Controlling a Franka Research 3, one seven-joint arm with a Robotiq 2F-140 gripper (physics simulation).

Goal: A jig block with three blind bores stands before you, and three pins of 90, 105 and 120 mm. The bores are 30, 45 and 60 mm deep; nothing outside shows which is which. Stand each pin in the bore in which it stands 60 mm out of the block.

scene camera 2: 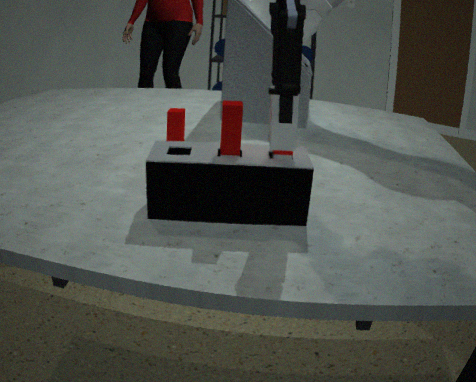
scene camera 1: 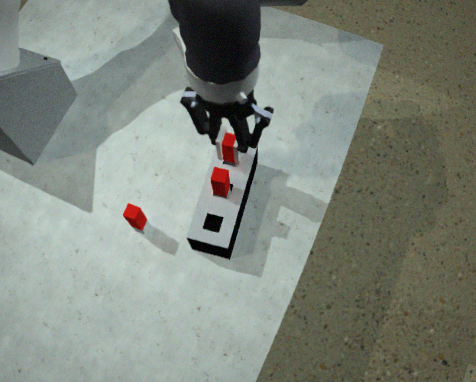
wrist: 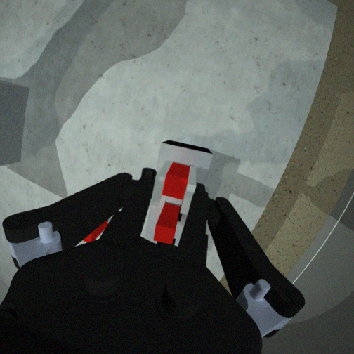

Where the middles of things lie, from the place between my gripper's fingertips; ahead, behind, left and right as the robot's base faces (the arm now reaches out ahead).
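Scene:
I see the jig block [scene camera 2: 186,181] 10 mm ahead of my hand, 60 mm to the right of it and 50 mm below it.

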